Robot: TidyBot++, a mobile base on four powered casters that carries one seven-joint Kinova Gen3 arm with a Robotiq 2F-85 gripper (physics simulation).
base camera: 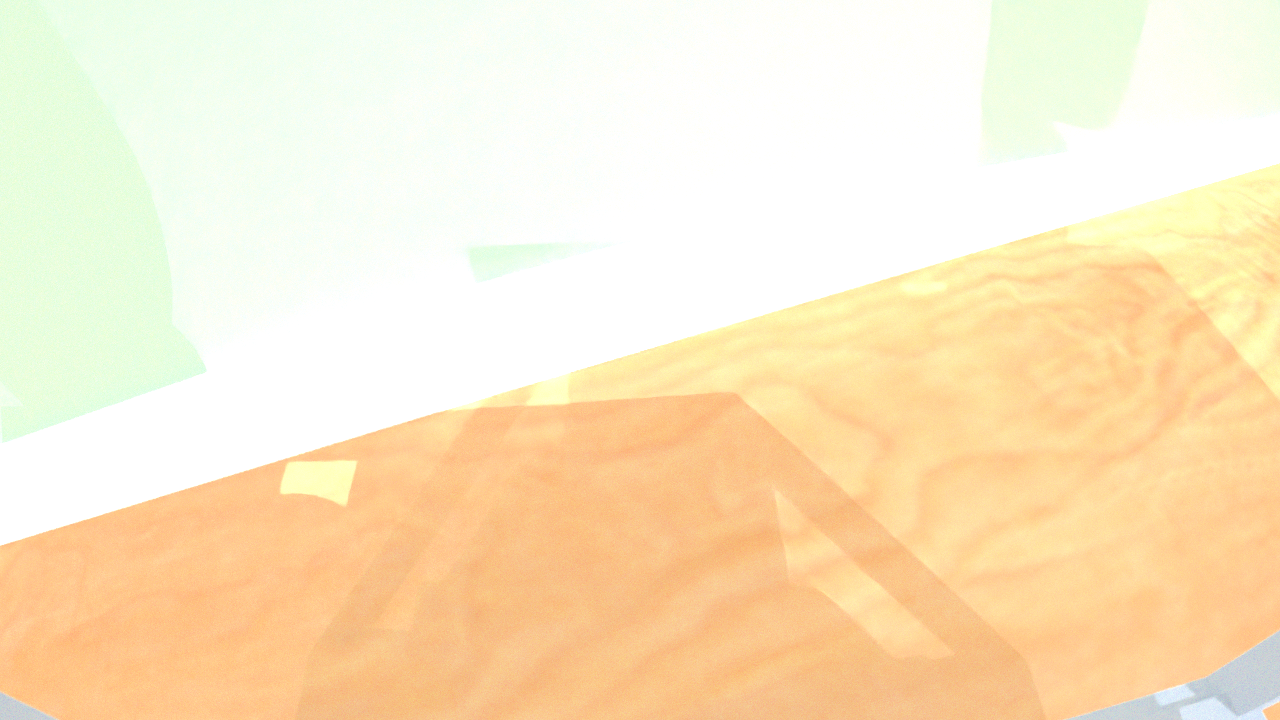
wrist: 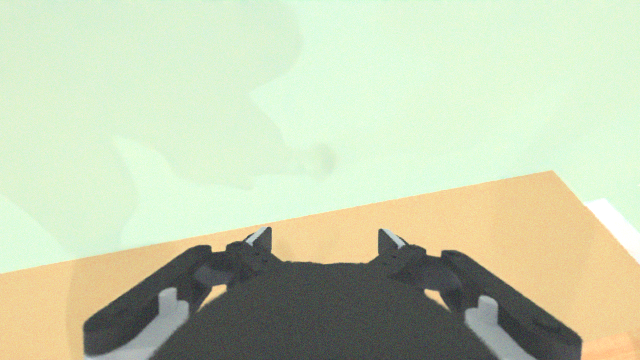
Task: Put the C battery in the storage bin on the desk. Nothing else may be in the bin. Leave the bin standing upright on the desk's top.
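Frame: origin at the arm's base, x left, y back, z up, level; millimetres.
Seen in the pictures: gripper, fingertip midpoint: (wrist: 324,239).
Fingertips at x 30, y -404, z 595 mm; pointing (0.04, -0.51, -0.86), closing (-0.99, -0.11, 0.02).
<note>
A point is followed by its place in that frame.
My gripper (wrist: 324,239) @(z 595, x 30, y -404 mm) is open in the wrist view, its two black fingers wide apart with nothing between them. It is over or in front of a flat tan surface (wrist: 480,225) @(z 403, x -251, y -503 mm), which looks like the desk's top; its height above that surface is hard to tell. The C battery and the storage bin do not show in either view. The gripper does not show in the base camera view.
A pale green wall (wrist: 425,90) @(z 655, x -34, y -514 mm) (base camera: 71,223) @(z -172, x 326, y -393 mm) with soft shadows stands behind the tan surface. A white baseboard (wrist: 612,220) @(z -349, x -1619, y -913 mm) (base camera: 358,376) @(z -342, x 189, y -425 mm) shows past the surface's right corner. Wooden floor (base camera: 1029,402) @(z -397, x -299, y -404 mm) (wrist: 612,347) @(z -396, x -1343, y -291 mm) bears broad shadows. Something grey (base camera: 1244,667) shows at the base view's lower right.
</note>
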